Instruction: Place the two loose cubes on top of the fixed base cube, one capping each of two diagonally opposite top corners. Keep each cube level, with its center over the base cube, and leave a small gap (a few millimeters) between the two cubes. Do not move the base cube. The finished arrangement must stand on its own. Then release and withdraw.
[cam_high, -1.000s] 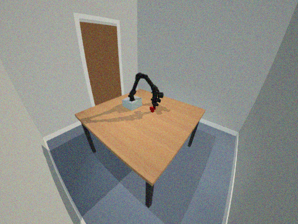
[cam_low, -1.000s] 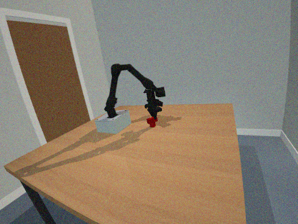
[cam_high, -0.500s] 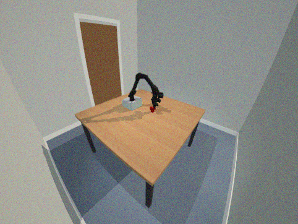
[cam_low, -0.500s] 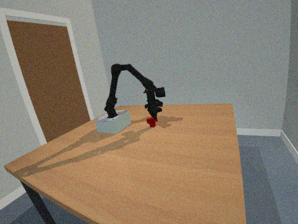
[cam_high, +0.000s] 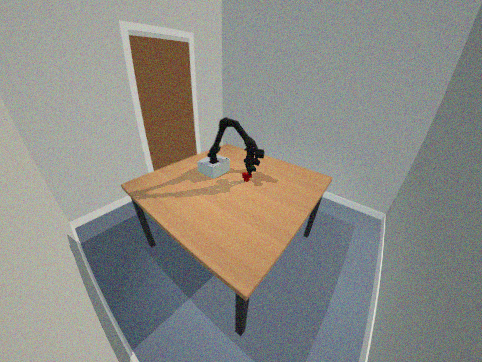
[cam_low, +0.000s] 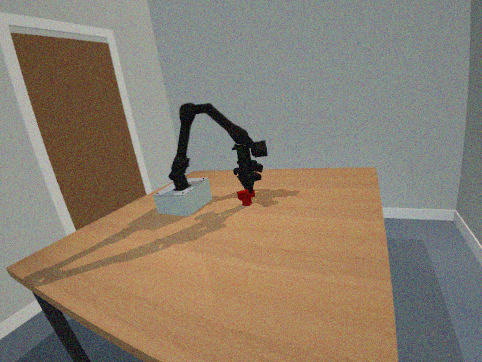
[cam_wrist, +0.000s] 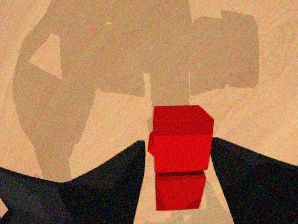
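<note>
Right now my gripper tip is 2 cm past the red cube, 3 cm to the left of it and 1 cm above it.
</note>
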